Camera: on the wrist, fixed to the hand. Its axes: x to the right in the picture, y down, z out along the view.
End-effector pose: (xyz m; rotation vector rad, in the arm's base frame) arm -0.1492 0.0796 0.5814 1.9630 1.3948 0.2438
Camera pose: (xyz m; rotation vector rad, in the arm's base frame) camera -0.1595 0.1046 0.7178 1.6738 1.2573 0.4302
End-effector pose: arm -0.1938 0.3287 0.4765 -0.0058 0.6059 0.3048
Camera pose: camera -0.2913 0.3853 0.3951 -0.3331 0.5312 0.3965
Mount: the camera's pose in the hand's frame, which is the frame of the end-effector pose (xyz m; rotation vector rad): -0.0144 0.0749 -0.1163 -0.3409 -0.0169 -0.0086
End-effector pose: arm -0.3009 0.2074 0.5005 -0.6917 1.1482 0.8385
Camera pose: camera -0.4245 0.1474 0.4789 -0.9664 0.9952 1.0433
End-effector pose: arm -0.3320 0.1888 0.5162 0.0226 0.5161 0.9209
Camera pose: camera -0.4461 0.2008 0.4376 -0.2800 0.3381 0.9895
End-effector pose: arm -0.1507 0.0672 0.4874 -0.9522 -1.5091 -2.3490
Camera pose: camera -0.1516 -0.0710 0.5026 -1.0387 -1.1378 -2.6639
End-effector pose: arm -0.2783 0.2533 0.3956 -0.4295 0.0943 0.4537
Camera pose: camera -0.3237 0.2591 0.2643 -0.7603 -0.0022 0.4661
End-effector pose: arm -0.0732 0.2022 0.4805 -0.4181 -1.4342 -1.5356
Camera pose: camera 0.0344 0.1141 0.4832 -0.6293 -1.1875 -1.7928
